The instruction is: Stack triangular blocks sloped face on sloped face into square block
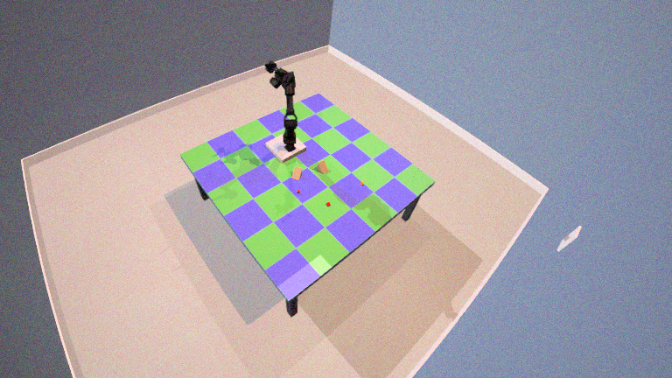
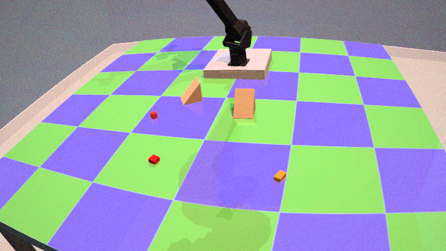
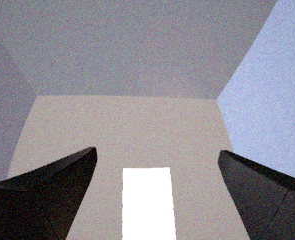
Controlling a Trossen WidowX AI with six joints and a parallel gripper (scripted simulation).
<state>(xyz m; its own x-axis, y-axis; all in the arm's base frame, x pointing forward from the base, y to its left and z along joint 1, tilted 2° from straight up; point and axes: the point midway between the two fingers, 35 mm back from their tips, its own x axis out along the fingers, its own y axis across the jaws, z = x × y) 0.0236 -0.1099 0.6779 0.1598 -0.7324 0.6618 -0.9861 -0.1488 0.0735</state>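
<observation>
Now: gripper tip 72 cm above the triangular block, 25 cm to the right of it and 22 cm short of it. From my gripper tip the other things lie so: small orange block 73 cm below, 48 cm ahead, 40 cm to the left.
</observation>
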